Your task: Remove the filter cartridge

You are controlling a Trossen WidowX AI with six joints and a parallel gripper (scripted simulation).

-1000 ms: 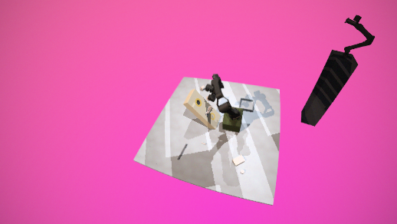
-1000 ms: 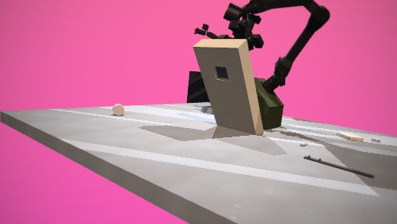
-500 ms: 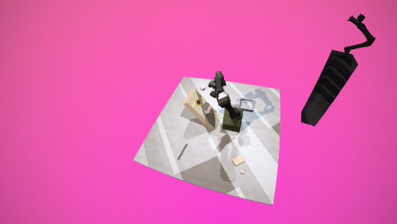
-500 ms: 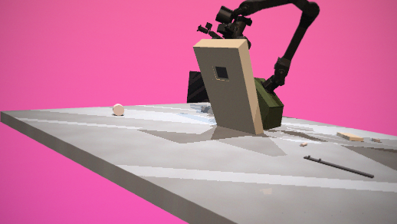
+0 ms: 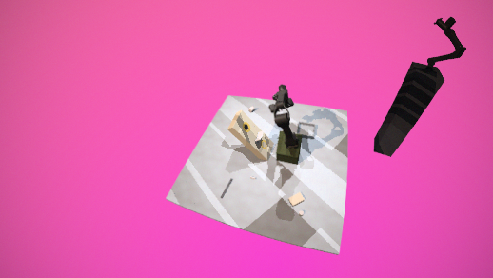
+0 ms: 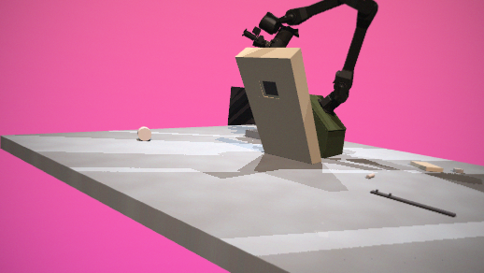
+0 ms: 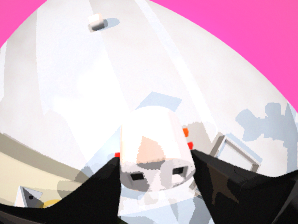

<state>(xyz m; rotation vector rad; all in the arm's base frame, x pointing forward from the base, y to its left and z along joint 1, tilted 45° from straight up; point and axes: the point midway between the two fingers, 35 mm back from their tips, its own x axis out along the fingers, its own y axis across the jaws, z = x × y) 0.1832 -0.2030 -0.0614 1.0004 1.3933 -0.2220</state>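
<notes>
My gripper tip is 21 cm past the tray, 9 cm to the left of it and 25 cm above it. Also, from my gripper tip: tan block (33 cm behind, 53 cm to the left, 26 cm below); tan service panel (13 cm ahead, 24 cm to the left, 10 cm below); white round filter cartridge (right at my gripper tip).
</notes>
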